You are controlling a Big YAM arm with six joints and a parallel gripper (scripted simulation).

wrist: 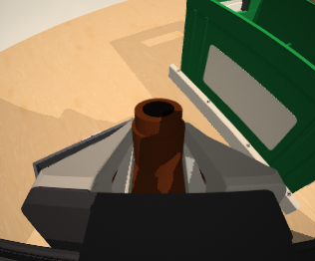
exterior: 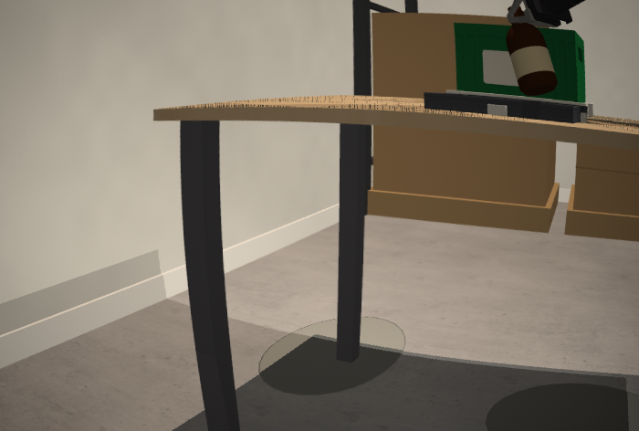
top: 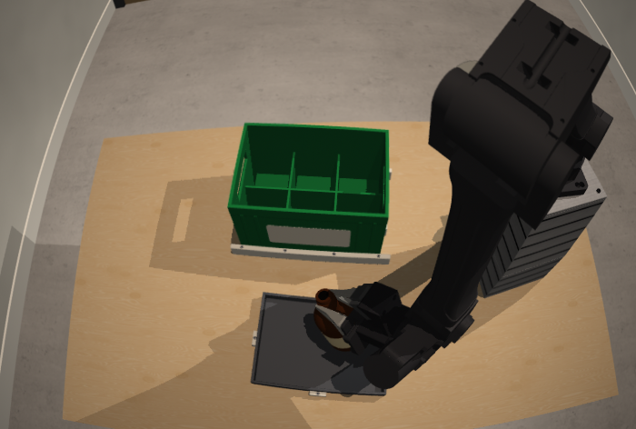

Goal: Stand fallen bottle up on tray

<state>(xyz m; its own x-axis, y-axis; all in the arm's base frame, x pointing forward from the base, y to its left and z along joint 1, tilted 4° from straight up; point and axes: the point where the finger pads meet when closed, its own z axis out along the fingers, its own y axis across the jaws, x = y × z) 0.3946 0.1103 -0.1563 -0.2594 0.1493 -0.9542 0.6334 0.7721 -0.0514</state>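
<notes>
Right now my hand is 50 mm above the brown bottle, 20 mm past it and 10 mm to the right of it. From my hand the other things lie so: dark tray 160 mm below, 40 mm to the left, 10 mm ahead; then green crate 250 mm to the right, 80 mm below, 10 mm ahead.
</notes>
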